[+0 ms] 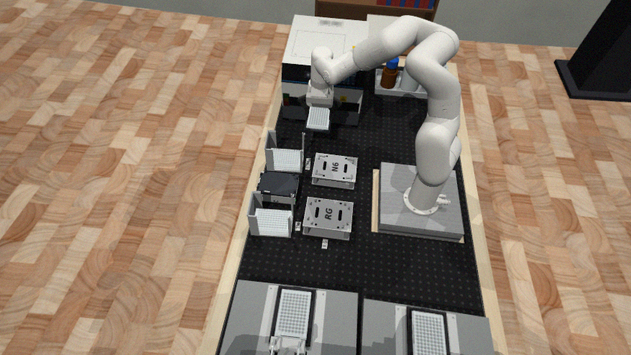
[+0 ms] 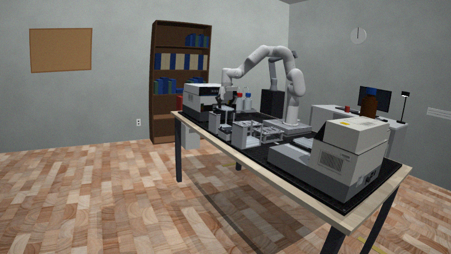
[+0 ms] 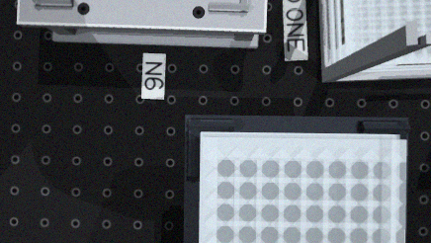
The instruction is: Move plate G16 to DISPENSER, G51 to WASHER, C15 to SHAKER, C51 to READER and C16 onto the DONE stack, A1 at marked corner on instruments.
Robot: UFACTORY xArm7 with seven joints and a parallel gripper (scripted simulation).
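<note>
Right now my hand is 2 cm above the dark pull-out tray.
</note>
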